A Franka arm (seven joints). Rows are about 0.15 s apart.
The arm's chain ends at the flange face. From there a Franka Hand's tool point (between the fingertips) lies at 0.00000 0.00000 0.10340 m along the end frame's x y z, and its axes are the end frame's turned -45 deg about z.
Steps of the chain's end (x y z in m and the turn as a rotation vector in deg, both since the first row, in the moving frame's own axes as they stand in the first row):
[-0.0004 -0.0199 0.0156 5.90 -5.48 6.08]
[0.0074 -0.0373 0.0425 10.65 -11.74 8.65]
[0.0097 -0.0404 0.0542 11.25 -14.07 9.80]
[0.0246 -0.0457 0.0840 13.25 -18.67 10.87]
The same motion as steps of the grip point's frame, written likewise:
[0.0151 -0.0288 0.0146 8.05 0.30 6.08]
[0.0324 -0.0493 0.0386 15.83 -0.77 8.65]
[0.0346 -0.0536 0.0491 17.90 -1.99 9.80]
[0.0468 -0.0550 0.0759 22.57 -3.83 10.87]

